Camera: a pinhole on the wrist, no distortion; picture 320 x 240 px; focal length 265.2 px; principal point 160.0 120.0 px. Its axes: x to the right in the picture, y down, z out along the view. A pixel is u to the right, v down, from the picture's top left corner.
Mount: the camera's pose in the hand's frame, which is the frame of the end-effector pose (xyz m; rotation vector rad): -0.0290 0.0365 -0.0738 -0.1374 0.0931 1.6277
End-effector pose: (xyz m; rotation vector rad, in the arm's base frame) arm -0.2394 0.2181 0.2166 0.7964 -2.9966 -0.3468
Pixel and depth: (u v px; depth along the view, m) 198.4 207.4 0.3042
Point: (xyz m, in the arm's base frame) -0.1908 0.4326 0.0346
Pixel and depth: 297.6 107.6 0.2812
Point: -0.3329 0.4602 0.0876
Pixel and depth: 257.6 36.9 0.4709
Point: -0.4879 0.4898 -0.0853
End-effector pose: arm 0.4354 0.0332 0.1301 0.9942 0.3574 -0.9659
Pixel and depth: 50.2 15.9 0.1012
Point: 0.4456 0.0027 0.1480
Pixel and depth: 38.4 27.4 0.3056
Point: 0.3962 -0.2253 0.1865
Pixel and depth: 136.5 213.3 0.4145
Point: 0.3213 -0.1422 0.4581
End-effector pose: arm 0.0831 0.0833 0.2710 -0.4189 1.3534 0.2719
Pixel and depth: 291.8 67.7 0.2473
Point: 0.1365 0.3272 0.2647
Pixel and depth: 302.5 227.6 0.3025
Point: 0.1253 0.3885 0.4383
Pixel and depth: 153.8 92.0 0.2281
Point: 0.1880 0.2104 0.2983
